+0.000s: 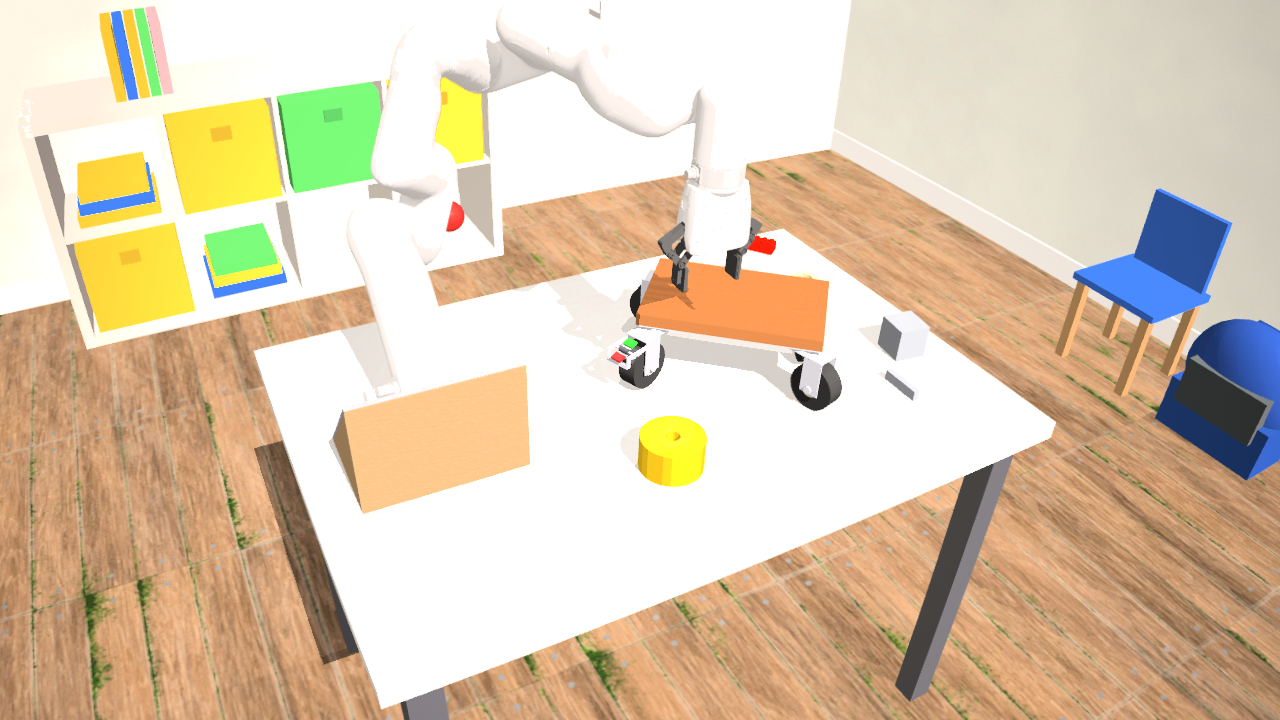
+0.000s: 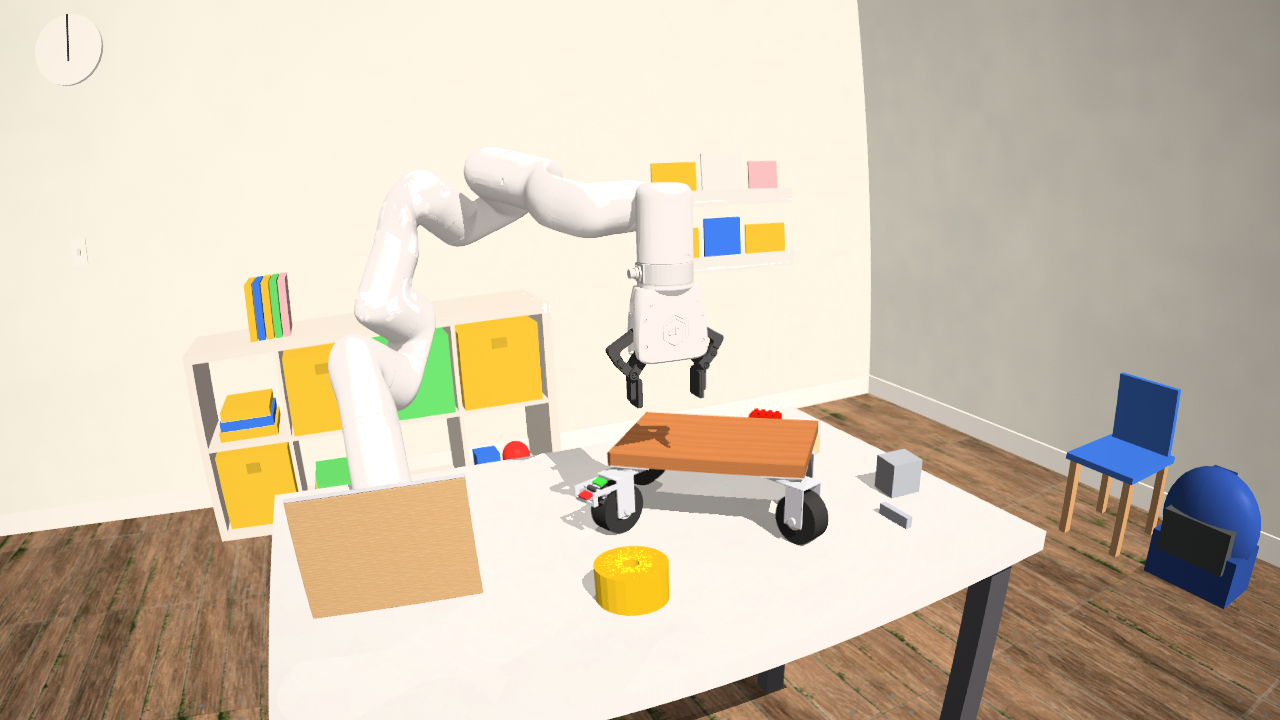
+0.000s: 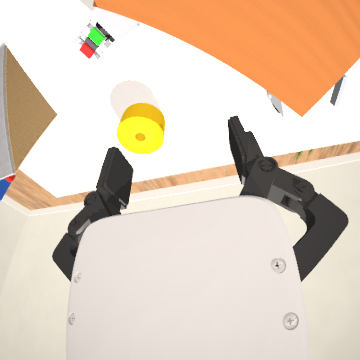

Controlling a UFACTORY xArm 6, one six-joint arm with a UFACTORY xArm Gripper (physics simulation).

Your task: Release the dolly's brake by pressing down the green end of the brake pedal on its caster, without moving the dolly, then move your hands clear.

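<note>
The dolly (image 1: 742, 308) (image 2: 716, 445) (image 3: 260, 45) has an orange wooden deck and black caster wheels, and stands on the white table. The brake pedal sits on its near-left caster. The pedal's green end (image 1: 631, 342) (image 2: 599, 481) (image 3: 96, 36) is nearest the deck and looks higher than the red end (image 1: 617, 357) (image 2: 586, 494) (image 3: 87, 50), which points outward. My gripper (image 1: 707, 281) (image 2: 666, 399) (image 3: 173, 144) is open and empty, pointing down. It hangs above deck height, near the deck's back-left part, to the right of the pedal and apart from it. The far casters are partly hidden.
A yellow cylinder (image 1: 671, 461) (image 2: 631, 586) (image 3: 140, 132) stands in front of the dolly. A wooden panel (image 1: 438, 438) (image 2: 384, 546) (image 3: 27, 110) stands at the left. A grey cube (image 1: 904, 336) (image 2: 897, 472) and grey bar (image 1: 901, 385) (image 2: 895, 514) lie right; a red brick (image 1: 763, 244) (image 2: 765, 414) lies behind.
</note>
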